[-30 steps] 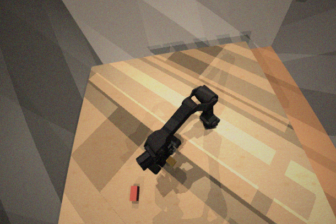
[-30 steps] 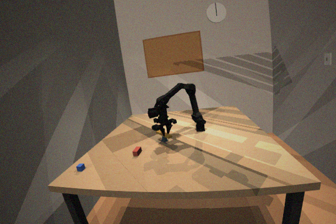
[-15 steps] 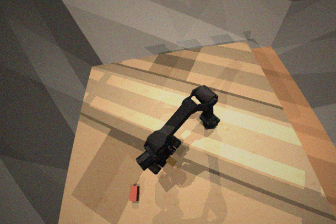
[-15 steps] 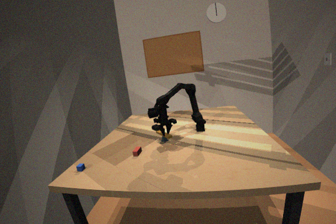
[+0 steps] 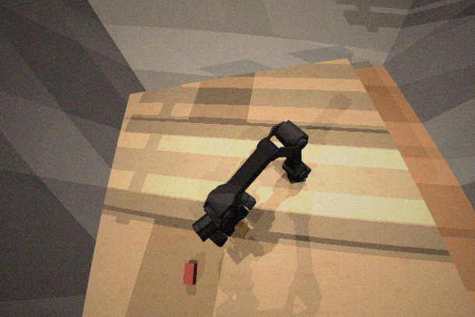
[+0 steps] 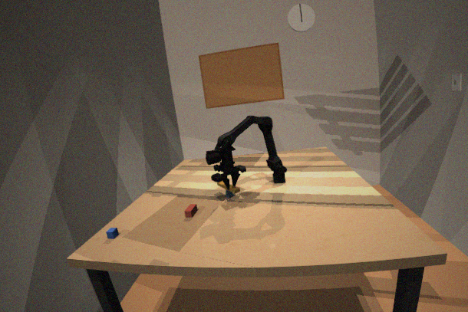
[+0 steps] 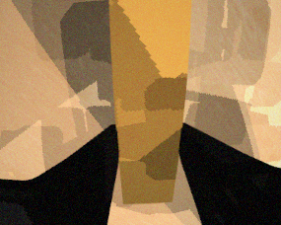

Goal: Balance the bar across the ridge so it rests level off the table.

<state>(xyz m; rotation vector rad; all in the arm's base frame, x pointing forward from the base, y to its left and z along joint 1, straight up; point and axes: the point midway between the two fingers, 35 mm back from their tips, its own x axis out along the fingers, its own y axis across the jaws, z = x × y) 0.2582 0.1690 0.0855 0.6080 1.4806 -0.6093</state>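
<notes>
The yellow bar lies 2 cm ahead of my gripper tip and 2 cm to the right of it. The rest, counted from my gripper tip: red block (18 cm ahead, 15 cm to the left, 3 cm below); small blue cube (48 cm ahead, 33 cm to the left, 3 cm below).
</notes>
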